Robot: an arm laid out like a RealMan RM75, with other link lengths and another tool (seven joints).
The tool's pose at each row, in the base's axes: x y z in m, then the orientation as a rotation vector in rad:
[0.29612, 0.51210, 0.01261, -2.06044, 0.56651, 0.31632]
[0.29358, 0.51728, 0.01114, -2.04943, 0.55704, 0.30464]
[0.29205, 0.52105, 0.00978, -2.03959, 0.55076, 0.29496]
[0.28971, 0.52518, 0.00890, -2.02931, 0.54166, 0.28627]
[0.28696, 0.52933, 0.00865, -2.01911, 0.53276, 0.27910]
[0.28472, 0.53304, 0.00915, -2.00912, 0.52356, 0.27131]
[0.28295, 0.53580, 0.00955, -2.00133, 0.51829, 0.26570]
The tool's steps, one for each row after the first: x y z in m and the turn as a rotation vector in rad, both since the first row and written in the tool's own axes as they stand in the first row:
[-0.00293, 0.00005, 0.00518, 0.01405, 0.00087, -0.01027]
[-0.00466, 0.00014, 0.00911, 0.02627, 0.00210, -0.01761]
[-0.00739, 0.00012, 0.01309, 0.03875, 0.00137, -0.02656]
[-0.01076, -0.00015, 0.01675, 0.05071, -0.00025, -0.03479]
[-0.01389, -0.00104, 0.01965, 0.06263, -0.00151, -0.04354]
[-0.01633, -0.00167, 0.02180, 0.07171, -0.00199, -0.04883]

